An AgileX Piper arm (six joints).
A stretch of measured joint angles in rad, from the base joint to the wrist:
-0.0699 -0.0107 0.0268 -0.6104 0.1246 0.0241
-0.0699 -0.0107 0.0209 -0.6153 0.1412 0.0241
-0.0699 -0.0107 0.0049 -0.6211 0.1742 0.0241
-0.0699 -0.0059 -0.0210 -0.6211 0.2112 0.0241
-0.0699 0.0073 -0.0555 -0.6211 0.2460 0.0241
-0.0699 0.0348 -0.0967 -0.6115 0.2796 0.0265
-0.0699 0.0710 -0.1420 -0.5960 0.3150 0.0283
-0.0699 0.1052 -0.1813 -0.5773 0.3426 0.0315
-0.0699 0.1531 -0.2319 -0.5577 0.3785 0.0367
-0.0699 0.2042 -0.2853 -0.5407 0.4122 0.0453
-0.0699 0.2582 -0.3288 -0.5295 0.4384 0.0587
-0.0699 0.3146 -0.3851 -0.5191 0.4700 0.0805
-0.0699 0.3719 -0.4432 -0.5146 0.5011 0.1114
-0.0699 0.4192 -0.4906 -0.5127 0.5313 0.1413
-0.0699 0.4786 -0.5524 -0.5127 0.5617 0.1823
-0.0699 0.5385 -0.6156 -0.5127 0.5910 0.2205
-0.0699 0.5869 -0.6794 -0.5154 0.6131 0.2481
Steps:
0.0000 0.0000 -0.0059 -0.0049 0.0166 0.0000
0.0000 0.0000 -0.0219 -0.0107 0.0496 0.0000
0.0000 0.0048 -0.0478 -0.0107 0.0866 0.0000
0.0000 0.0180 -0.0823 -0.0107 0.1214 0.0000
0.0000 0.0455 -0.1235 -0.0011 0.1550 0.0024
0.0000 0.0817 -0.1688 0.0144 0.1904 0.0042
0.0000 0.1159 -0.2081 0.0331 0.2180 0.0074
0.0000 0.1638 -0.2587 0.0527 0.2539 0.0126
0.0000 0.2149 -0.3121 0.0697 0.2876 0.0212
0.0000 0.2689 -0.3556 0.0809 0.3138 0.0346
0.0000 0.3253 -0.4119 0.0913 0.3454 0.0564
0.0000 0.3826 -0.4700 0.0958 0.3765 0.0873
0.0000 0.4299 -0.5174 0.0977 0.4067 0.1172
0.0000 0.4893 -0.5792 0.0977 0.4371 0.1582
0.0000 0.5492 -0.6424 0.0977 0.4664 0.1964
0.0000 0.5976 -0.7062 0.0950 0.4885 0.2240

